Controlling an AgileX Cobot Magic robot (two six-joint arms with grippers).
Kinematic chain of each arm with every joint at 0, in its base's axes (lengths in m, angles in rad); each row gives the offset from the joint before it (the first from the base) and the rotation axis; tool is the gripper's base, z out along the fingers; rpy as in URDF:
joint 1: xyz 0 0 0.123 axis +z
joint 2: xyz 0 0 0 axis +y
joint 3: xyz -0.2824 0 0.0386 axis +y
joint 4: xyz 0.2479 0 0.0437 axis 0.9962 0 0.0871
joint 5: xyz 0 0 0 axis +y
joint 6: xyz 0.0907 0 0.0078 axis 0.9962 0 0.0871
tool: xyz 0 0 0 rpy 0 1.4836 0
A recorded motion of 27 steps. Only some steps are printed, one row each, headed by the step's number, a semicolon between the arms.
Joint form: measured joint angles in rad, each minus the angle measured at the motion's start. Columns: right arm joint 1, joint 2, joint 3, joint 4, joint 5, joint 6; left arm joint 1, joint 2, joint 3, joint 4, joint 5, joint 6.
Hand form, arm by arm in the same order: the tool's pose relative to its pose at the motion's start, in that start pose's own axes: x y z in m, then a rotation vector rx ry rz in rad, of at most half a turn. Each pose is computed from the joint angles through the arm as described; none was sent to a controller.
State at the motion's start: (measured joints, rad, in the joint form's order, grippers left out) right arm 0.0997 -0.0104 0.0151 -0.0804 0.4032 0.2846; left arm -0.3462 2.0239 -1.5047 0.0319 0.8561 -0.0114
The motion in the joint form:
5: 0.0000 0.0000 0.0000 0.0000 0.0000 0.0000; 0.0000 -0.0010 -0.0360 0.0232 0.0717 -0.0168
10: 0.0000 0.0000 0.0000 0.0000 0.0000 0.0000; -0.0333 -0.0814 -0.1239 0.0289 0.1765 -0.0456
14: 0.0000 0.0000 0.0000 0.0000 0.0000 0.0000; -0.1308 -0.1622 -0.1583 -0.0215 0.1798 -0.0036
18: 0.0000 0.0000 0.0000 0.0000 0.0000 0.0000; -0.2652 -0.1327 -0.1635 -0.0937 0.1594 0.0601
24: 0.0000 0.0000 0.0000 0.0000 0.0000 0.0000; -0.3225 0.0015 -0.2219 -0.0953 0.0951 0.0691
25: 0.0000 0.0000 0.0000 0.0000 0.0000 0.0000; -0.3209 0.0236 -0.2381 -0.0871 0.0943 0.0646
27: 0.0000 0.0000 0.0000 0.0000 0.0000 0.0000; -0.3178 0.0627 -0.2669 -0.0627 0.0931 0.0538
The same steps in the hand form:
5: 0.0000 0.0000 0.0000 0.0000 0.0000 0.0000; -0.0020 0.0020 -0.0079 -0.0197 0.0343 -0.0035
10: 0.0000 0.0000 0.0000 0.0000 0.0000 0.0000; -0.0129 -0.0097 -0.0622 -0.0181 -0.0307 -0.0046
14: 0.0000 0.0000 0.0000 0.0000 0.0000 0.0000; -0.0137 -0.0518 -0.1076 0.0604 -0.1423 0.1013
18: 0.0000 0.0000 0.0000 0.0000 0.0000 0.0000; -0.0065 -0.1129 -0.1012 0.1658 -0.1353 0.2578
24: 0.0000 0.0000 0.0000 0.0000 0.0000 0.0000; -0.0170 -0.1460 -0.0589 0.1826 -0.1237 0.3169
25: 0.0000 0.0000 0.0000 0.0000 0.0000 0.0000; -0.0202 -0.1463 -0.0526 0.1747 -0.1193 0.3154
27: 0.0000 0.0000 0.0000 0.0000 0.0000 0.0000; -0.0256 -0.1460 -0.0410 0.1525 -0.1127 0.3150

